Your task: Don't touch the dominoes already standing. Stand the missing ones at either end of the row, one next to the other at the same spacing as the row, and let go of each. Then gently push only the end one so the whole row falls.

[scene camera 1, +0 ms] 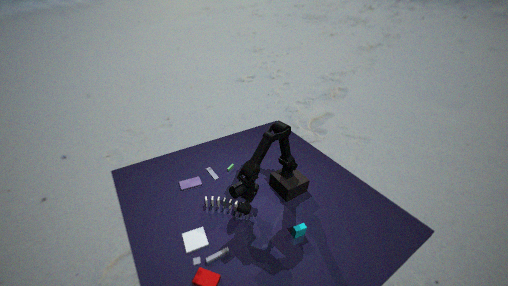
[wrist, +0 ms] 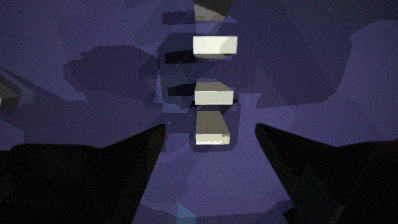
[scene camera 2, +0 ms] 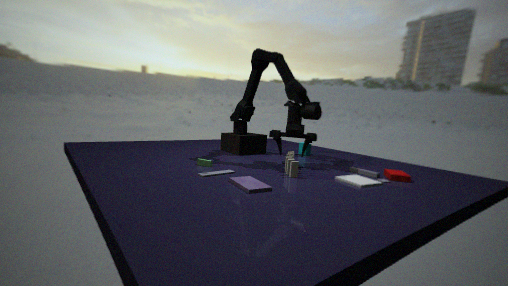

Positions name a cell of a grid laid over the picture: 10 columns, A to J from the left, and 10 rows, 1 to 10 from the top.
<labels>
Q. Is the gripper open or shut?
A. Open.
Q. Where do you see a domino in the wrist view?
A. F5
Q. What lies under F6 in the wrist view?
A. A domino.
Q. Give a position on a domino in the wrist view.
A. F3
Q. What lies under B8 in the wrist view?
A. The gripper.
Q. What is the gripper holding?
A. Nothing.
</labels>
